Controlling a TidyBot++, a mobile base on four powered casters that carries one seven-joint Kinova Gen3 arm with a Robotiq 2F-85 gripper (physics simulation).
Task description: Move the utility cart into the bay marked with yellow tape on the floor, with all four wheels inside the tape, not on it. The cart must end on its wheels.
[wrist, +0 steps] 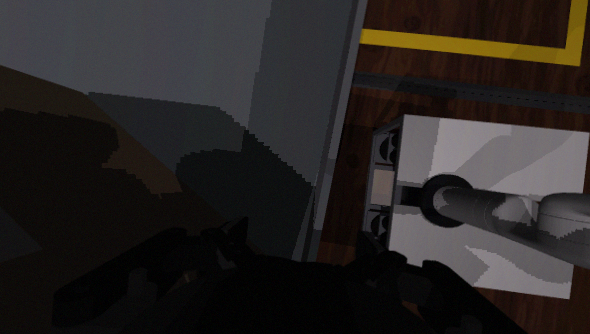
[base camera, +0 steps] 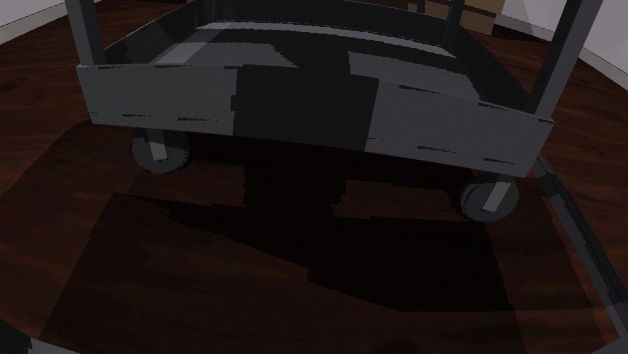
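Where they show: gripper, between the fingertips: [wrist: 301, 235]; arm's base, origin of its link: [wrist: 448, 201].
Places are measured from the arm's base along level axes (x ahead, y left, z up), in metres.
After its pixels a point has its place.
The grey utility cart [base camera: 160, 95] @(x 0.431, y 0.183, z -0.217 m) [wrist: 175, 50] @(x 0.591, y -0.166, z 0.397 m) stands upright in front of the base, its lower tray and two near wheels in view in the base camera view. In the wrist view its upper part fills the upper left, and its long edge runs down between the fingertips. My gripper [wrist: 301, 235] @(x 0.429, y 0.001, z 0.451 m) is open, with its dark fingers apart at the bottom of the wrist view; contact with the cart cannot be told. The yellow tape [wrist: 465, 46] @(x -0.279, y -0.737, z -0.396 m) shows a side and a corner at the upper right, beyond the cart's edge. The tape does not show in the base camera view.
The robot's white base top [wrist: 530, 160] with the arm's lower part lies right of the cart's edge. A dark grey strip [base camera: 575, 225] @(x 0.414, y -0.515, z -0.386 m) [wrist: 525, 97] @(x -0.571, y -0.505, z -0.382 m) runs along the floor, between base and tape in the wrist view. Cardboard boxes [base camera: 472, 20] @(x 1.906, y -0.893, z -0.333 m) stand behind the cart, near the pale wall [base camera: 605, 30] @(x 1.990, y -2.018, z -0.126 m).
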